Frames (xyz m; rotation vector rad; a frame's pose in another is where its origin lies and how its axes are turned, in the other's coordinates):
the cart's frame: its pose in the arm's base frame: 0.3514 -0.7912 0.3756 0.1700 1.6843 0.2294
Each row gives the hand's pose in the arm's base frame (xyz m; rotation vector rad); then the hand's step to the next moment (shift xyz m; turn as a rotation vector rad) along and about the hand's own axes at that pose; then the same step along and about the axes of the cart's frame.
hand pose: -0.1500 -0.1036 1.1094 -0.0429 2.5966 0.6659
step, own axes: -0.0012 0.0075 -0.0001 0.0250 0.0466 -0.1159
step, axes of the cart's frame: -0.0022 0.0073 -0.0001 -0.0891 0.0164 -0.0895
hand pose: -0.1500 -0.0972 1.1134 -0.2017 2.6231 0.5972
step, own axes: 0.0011 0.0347 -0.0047 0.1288 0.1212 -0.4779
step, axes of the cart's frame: -0.0073 0.0324 -0.0112 -0.3457 -0.0042 -0.3744
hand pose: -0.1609 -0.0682 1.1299 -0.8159 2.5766 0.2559
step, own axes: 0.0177 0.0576 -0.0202 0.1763 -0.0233 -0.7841
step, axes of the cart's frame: 0.0022 0.0351 -0.0529 -0.6316 -0.1661 -0.4690
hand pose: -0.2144 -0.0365 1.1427 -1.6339 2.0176 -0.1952
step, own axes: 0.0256 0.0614 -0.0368 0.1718 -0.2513 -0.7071
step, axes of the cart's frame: 0.0084 -0.0148 -0.0741 -0.7032 -0.1994 -0.2417
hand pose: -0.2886 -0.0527 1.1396 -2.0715 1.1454 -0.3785
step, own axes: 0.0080 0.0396 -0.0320 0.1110 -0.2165 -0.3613
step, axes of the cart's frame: 0.0029 -0.0344 -0.0383 -0.4238 -0.0777 -0.0639
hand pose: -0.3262 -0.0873 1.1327 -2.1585 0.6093 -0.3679
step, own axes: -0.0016 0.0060 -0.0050 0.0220 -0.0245 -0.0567
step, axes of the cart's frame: 0.0011 -0.0057 -0.0054 -0.0614 -0.0213 -0.0085
